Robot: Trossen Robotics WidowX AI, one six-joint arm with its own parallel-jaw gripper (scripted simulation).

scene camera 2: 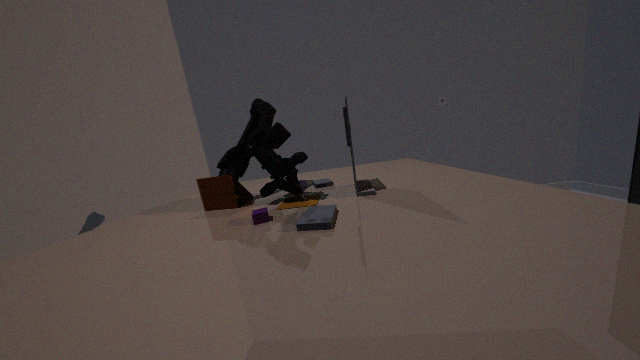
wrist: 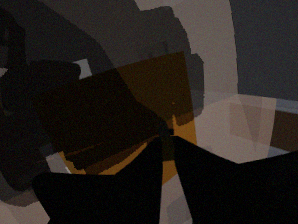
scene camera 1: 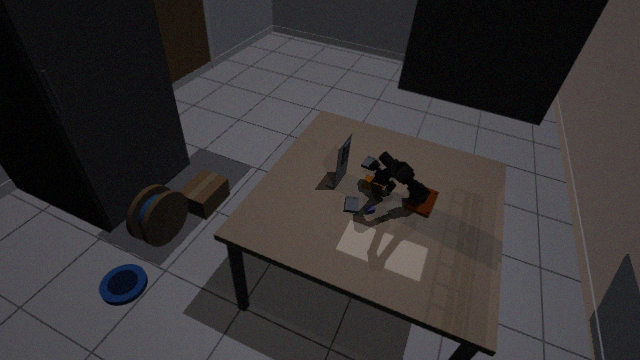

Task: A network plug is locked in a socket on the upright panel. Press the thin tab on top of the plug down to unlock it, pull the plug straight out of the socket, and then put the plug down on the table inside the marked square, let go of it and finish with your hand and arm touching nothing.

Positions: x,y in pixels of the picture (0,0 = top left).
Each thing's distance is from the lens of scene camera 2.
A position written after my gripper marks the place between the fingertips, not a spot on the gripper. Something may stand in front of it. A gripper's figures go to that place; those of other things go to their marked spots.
my gripper [scene camera 2: 301,195]: 60 cm
grey slab [scene camera 2: 316,217]: 40 cm
